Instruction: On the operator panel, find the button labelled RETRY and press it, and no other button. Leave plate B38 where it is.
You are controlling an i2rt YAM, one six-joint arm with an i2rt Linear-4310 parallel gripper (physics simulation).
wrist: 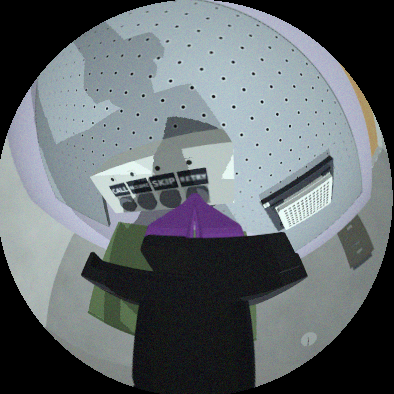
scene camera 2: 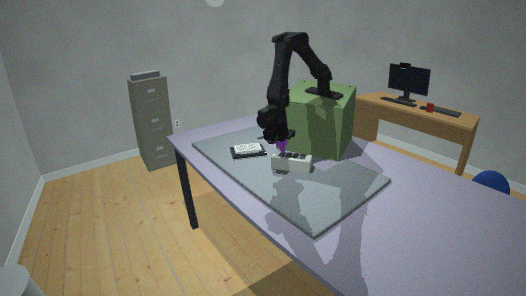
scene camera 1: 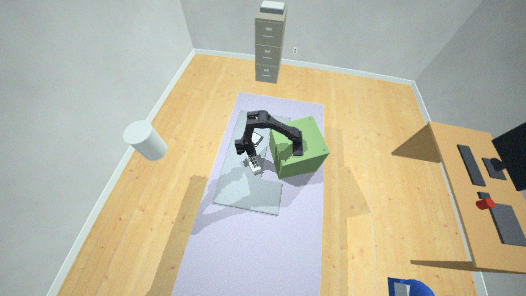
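Seen in the pictures: gripper, fingertip midpoint: [wrist: 194, 198] [scene camera 2: 283, 152] [scene camera 1: 253, 156]; arm's base, link origin: [scene camera 2: 323, 93] [scene camera 1: 297, 143].
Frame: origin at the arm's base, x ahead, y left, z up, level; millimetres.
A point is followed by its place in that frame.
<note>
The white operator panel [scene camera 1: 256, 171] @(x 284, y 131, z -250 mm) [scene camera 2: 294, 165] @(x 338, y 91, z -245 mm) [wrist: 218, 156] @(x 370, y 6, z -221 mm) stands on the perforated board. In the wrist view its row of dark round buttons reads CALL, RESUME, SKIP and RETRY from left to right. The RETRY button [wrist: 202, 192] @(x 330, y 7, z -218 mm) is at the right end, beside the SKIP button [wrist: 170, 198] @(x 311, y 36, z -218 mm). My gripper [scene camera 2: 283, 151] @(x 321, y 13, z -217 mm) [wrist: 194, 198] @(x 321, y 13, z -217 mm) is shut and empty, its purple fingertips low at the RETRY button and covering part of it; I cannot tell whether they touch or press it. A white plate [scene camera 1: 257, 138] @(x 298, y -183, z -249 mm) [scene camera 2: 248, 148] @(x 351, y -187, z -248 mm) [wrist: 307, 204] @(x 347, y -192, z -247 mm) lies in a black holder, apart from the gripper; no B38 marking is readable.
The perforated grey board [scene camera 1: 245, 196] @(x 354, y 331, z -274 mm) [scene camera 2: 320, 220] @(x 528, y 362, z -273 mm) [wrist: 270, 65] @(x 489, y -22, z -274 mm) lies on the lilac table [scene camera 1: 255, 250] @(x 253, y 695, z -286 mm) [scene camera 2: 440, 240] @(x 356, y 732, z -286 mm). The green box [scene camera 1: 312, 132] @(x -111, y -85, z 25 mm) [scene camera 2: 345, 120] @(x 31, y 152, z -101 mm) [wrist: 125, 235] @(x 115, y 131, z -248 mm) carrying the arm's base stands close behind the panel. A filing cabinet [scene camera 1: 268, 50] [scene camera 2: 152, 120] stands beyond the table.
</note>
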